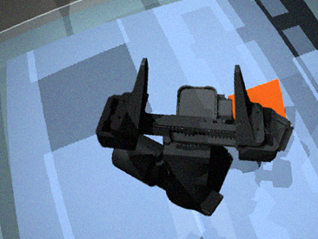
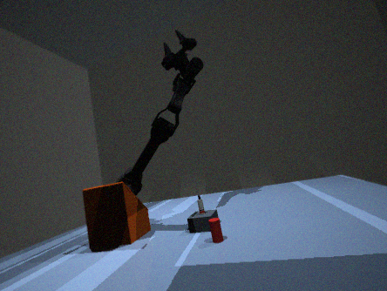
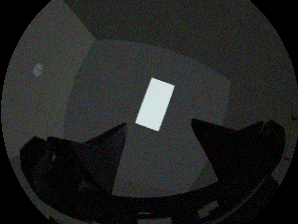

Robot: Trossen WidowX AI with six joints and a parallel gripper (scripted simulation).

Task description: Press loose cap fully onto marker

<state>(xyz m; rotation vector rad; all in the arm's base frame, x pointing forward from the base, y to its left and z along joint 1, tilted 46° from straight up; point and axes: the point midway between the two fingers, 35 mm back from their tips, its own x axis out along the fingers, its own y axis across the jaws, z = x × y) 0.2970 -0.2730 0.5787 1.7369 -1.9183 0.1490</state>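
The red cap lies 75 cm below my gripper tip, 26 cm to the right of it and 14 cm ahead of it. Also, from my gripper tip: dark grey holder block 76 cm below, 16 cm to the right, 7 cm ahead.
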